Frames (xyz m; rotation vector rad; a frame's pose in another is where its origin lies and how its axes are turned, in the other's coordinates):
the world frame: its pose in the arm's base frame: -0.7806 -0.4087 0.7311 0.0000 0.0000 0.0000
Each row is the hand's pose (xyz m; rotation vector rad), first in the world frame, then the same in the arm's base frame.
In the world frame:
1: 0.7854 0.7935 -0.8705 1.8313 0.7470 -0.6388
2: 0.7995 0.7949 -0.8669 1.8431 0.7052 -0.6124
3: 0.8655 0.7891 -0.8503 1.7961 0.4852 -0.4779
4: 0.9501 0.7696 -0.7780 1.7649 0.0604 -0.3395
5: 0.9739 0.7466 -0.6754 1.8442 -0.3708 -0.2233
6: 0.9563 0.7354 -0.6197 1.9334 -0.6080 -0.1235
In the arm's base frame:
1: 0.0048 0.3848 -0.1394 1.8313 0.7470 -0.6388
2: 0.0189 0.3862 -0.1358 1.8431 0.7052 -0.6124
3: 0.0849 0.3804 -0.1192 1.7961 0.4852 -0.4779
4: 0.1695 0.3609 -0.0469 1.7649 0.0604 -0.3395
5: 0.1933 0.3379 0.0557 1.8442 -0.3708 -0.2233
6: 0.1757 0.3267 0.1114 1.9334 -0.6080 -0.1235

